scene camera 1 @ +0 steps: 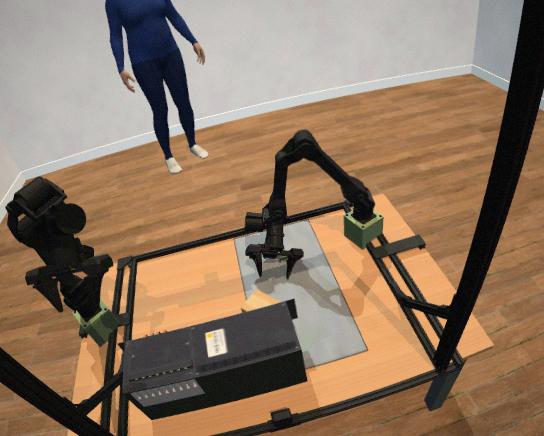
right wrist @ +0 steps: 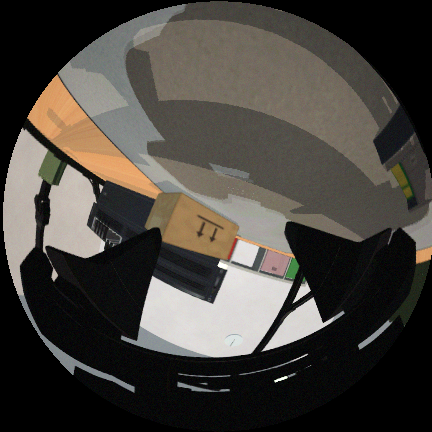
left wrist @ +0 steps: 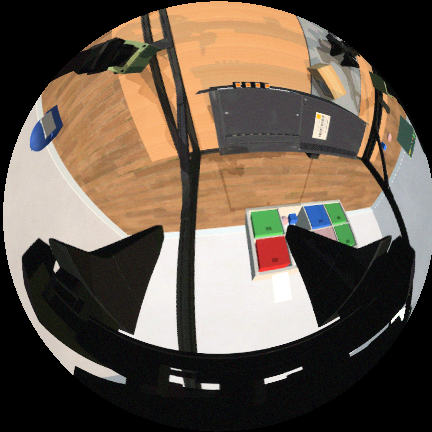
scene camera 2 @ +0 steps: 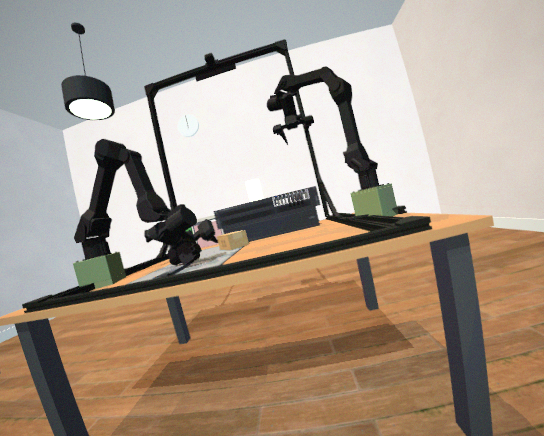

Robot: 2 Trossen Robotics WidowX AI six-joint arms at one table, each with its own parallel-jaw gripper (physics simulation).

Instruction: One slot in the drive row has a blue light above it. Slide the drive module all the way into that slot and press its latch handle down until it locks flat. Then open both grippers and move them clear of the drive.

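Frame: origin at the left arm's base, x up, y ahead, z left, level; metres.
Seen in the pictures: left gripper, fingertip midpoint: (scene camera 1: 79, 309) (left wrist: 226, 231) (scene camera 2: 297, 142); right gripper, fingertip midpoint: (scene camera 1: 274, 277) (right wrist: 224, 231) (scene camera 2: 208, 249); left arm's base, link origin: (scene camera 1: 90, 310) (right wrist: 47, 179) (scene camera 2: 370, 188); right arm's base, link origin: (scene camera 1: 363, 215) (scene camera 2: 97, 257).
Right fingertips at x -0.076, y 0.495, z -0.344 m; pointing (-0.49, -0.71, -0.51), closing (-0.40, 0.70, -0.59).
Note:
Pixels of each thing's top centre, then the offset from my right fingertips to it. Level surfaces: height alone.
- black server chassis, top centre: (left wrist: 312, 126) (scene camera 1: 206, 347) (right wrist: 140, 257) (scene camera 2: 265, 199) dx +0.145, dy -0.342, dz -0.108 m
- cardboard box, top centre: (right wrist: 184, 244) (scene camera 1: 264, 306) (left wrist: 333, 81) (scene camera 2: 230, 233) dx +0.031, dy -0.118, dz -0.069 m
- grey mat, surface height: dx -0.029 m
The black server chassis (scene camera 1: 255, 345) (scene camera 2: 265, 220) (left wrist: 260, 120) stands on the table. Its drive row shows small and pale in scene camera 2 (scene camera 2: 291, 197); orange latches (left wrist: 252, 85) stick out in the left wrist view. No blue light can be made out. A dark block with a yellow-green strip (right wrist: 402, 181), apparently the drive module, shows partly at the right edge of the right wrist view, beside the right gripper. My right gripper (scene camera 1: 274, 277) (right wrist: 224, 231) is open and empty, low over the grey mat. My left gripper (scene camera 1: 77, 300) (left wrist: 226, 231) is open and empty, raised high away from the chassis.
A cardboard box (scene camera 1: 259, 301) (scene camera 2: 233, 240) (left wrist: 327, 80) (right wrist: 195, 225) stands at the grey mat (scene camera 1: 325, 320), close to the chassis front. Black frame posts (scene camera 1: 510, 130) rise at the table's edges. A person (scene camera 1: 155, 65) stands beyond the table.

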